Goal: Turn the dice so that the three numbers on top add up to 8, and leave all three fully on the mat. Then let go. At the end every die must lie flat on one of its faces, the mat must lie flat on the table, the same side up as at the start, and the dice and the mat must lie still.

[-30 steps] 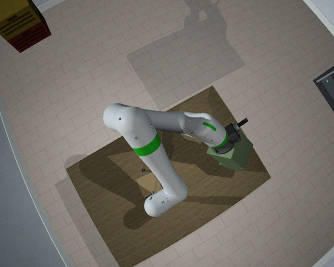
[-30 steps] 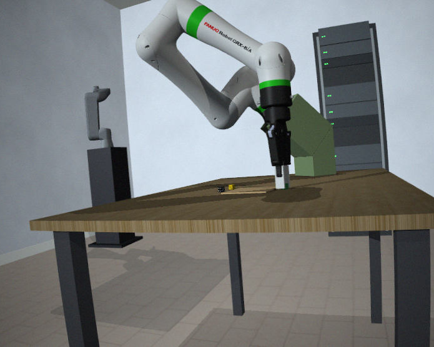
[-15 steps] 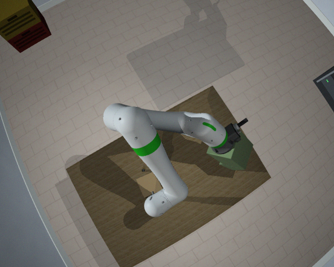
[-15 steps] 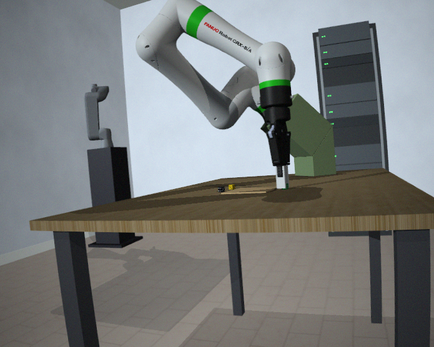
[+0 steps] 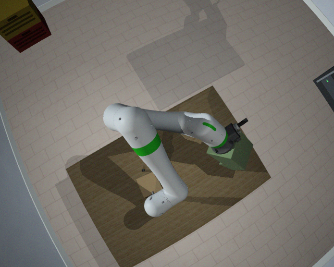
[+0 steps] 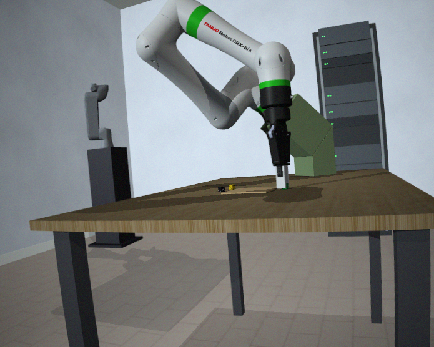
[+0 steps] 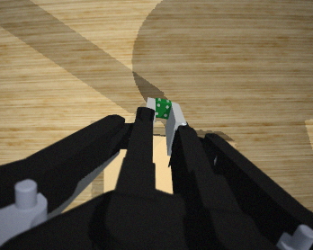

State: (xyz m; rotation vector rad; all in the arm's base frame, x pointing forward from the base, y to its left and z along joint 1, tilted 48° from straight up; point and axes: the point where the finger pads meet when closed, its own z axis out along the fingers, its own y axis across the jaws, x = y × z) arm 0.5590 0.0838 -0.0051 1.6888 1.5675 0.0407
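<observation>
Now: hand 10 cm to the left of the tan mat and 3 cm above it. From my hand the other things lie so: yellow die 18 cm to the right, 9 cm behind, 3 cm below; black die 20 cm to the right, 3 cm below, 2 cm behind; green die 3 cm below, 1 cm to the left.
</observation>
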